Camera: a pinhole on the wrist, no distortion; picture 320 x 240 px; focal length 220.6 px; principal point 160.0 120.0 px. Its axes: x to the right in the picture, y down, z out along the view. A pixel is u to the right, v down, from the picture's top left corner.
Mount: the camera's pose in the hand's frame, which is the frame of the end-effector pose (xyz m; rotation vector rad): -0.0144 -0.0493 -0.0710 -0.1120 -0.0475 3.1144
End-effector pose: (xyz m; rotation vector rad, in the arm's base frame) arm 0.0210 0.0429 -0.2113 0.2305 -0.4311 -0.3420
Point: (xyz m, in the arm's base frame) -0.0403 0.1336 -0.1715
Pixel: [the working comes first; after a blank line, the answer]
In the camera's frame: 0.0514 -0.1295 0.1202

outside the picture
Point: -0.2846 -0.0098 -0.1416
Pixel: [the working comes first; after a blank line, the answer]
In the camera's frame: 0.1792 0.0587 0.2916

295.6 164.4
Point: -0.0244 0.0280 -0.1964
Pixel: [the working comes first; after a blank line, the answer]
In the camera's frame: 0.0064 -0.0305 0.1063

173.3 56.7
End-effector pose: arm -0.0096 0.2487 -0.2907 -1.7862 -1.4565 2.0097
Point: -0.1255 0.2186 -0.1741
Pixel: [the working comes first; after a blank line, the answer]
In the camera's frame: 0.0383 0.0669 0.1715

209.3 206.0
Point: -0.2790 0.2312 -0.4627
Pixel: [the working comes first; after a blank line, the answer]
In the camera's frame: -0.2349 -0.0550 0.3038

outside the picture
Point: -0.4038 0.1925 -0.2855
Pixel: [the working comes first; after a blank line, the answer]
In the camera's frame: -0.1335 0.1053 0.4155

89.1 175.9
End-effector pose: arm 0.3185 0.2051 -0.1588 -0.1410 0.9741 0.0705
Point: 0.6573 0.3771 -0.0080
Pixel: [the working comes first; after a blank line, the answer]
In the camera's frame: -0.1070 -0.1806 0.4460

107.1 30.7
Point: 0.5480 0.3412 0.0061
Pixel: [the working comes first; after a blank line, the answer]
In the camera's frame: -0.0288 -0.1529 0.3650

142.6 27.6
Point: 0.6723 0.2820 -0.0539
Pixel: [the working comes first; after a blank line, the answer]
In the camera's frame: -0.1541 -0.0891 0.4179

78.7 73.0
